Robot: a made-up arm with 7 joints. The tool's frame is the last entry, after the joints. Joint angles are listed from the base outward.
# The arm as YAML. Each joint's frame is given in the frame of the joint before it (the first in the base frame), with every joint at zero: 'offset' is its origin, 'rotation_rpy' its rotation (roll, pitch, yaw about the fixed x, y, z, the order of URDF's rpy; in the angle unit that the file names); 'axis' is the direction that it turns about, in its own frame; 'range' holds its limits. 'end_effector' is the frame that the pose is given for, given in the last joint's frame.
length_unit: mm
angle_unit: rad
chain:
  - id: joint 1
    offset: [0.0, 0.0, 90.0]
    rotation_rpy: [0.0, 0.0, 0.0]
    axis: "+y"
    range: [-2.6, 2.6]
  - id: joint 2
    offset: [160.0, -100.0, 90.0]
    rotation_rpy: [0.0, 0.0, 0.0]
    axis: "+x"
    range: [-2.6, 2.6]
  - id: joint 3
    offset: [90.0, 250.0, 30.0]
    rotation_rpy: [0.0, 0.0, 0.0]
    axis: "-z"
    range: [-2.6, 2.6]
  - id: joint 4
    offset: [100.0, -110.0, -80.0]
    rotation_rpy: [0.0, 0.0, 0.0]
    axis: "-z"
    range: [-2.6, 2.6]
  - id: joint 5
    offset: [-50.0, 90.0, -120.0]
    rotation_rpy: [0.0, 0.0, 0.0]
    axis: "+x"
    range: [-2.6, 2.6]
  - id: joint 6
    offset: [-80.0, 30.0, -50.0]
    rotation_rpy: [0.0, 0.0, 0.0]
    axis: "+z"
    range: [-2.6, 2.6]
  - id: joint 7
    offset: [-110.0, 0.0, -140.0]
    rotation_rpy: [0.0, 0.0, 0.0]
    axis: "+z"
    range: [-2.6, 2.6]
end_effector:
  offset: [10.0, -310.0, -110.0]
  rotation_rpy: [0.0, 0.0, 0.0]
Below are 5 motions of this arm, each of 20 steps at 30 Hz.
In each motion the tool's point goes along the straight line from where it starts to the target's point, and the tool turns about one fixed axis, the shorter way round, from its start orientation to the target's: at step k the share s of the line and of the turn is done. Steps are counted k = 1, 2, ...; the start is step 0. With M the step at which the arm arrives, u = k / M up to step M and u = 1 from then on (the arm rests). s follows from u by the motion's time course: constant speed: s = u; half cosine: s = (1 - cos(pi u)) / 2; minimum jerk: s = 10 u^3 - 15 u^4 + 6 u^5.
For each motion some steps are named. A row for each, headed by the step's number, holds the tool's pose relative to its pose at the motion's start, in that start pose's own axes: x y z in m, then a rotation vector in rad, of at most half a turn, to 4 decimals.
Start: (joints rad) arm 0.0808 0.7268 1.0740 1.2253 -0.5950 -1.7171 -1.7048
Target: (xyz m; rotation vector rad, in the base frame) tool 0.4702 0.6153 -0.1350 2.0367 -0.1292 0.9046
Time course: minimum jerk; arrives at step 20
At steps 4, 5, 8, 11, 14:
4: 0.0156 0.0155 -0.0084 0.0400 -0.0118 0.0304
5: 0.0278 0.0278 -0.0150 0.0715 -0.0211 0.0543
8: 0.0853 0.0852 -0.0460 0.2193 -0.0647 0.1665
11: 0.1594 0.1592 -0.0859 0.4098 -0.1208 0.3112
14: 0.2250 0.2246 -0.1212 0.5783 -0.1705 0.4391

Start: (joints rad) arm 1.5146 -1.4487 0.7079 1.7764 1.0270 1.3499 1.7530
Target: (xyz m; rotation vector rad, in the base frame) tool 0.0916 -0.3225 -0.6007 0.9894 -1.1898 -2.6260
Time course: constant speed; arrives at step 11
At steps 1, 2, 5, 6, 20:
1: 0.0122 0.0141 0.0051 0.0048 -0.0031 0.0546
2: 0.0245 0.0283 0.0102 0.0097 -0.0062 0.1091
5: 0.0612 0.0707 0.0255 0.0241 -0.0156 0.2729
6: 0.0735 0.0848 0.0307 0.0290 -0.0187 0.3274
20: 0.1347 0.1555 0.0562 0.0531 -0.0343 0.6003

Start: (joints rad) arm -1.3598 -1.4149 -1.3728 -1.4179 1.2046 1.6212 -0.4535
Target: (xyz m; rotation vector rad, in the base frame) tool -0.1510 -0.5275 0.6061 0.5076 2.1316 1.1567
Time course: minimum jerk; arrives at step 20
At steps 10, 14, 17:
10: -0.0304 0.2292 -0.0772 0.2161 0.1951 -0.0018
14: -0.0509 0.3837 -0.1292 0.3617 0.3265 -0.0030
17: -0.0592 0.4463 -0.1503 0.4206 0.3798 -0.0035

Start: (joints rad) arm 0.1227 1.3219 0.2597 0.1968 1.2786 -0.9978 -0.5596
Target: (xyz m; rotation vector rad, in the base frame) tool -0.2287 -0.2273 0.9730 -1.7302 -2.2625 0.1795
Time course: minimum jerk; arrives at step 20
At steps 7, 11, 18, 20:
7: -0.0938 -0.0799 0.0698 -0.0849 0.1320 -0.0772
11: -0.2365 -0.2016 0.1761 -0.2142 0.3330 -0.1946
18: -0.3953 -0.3370 0.2944 -0.3581 0.5566 -0.3253
20: -0.3987 -0.3399 0.2970 -0.3612 0.5614 -0.3281

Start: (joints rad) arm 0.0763 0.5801 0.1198 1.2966 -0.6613 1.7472 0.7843
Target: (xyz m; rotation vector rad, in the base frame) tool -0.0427 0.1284 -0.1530 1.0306 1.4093 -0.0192
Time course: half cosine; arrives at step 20
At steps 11, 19, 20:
11: -0.1365 0.1891 -0.0991 0.5479 0.1108 -0.6523
19: -0.2347 0.3250 -0.1704 0.9417 0.1904 -1.1211
20: -0.2361 0.3271 -0.1715 0.9475 0.1916 -1.1281

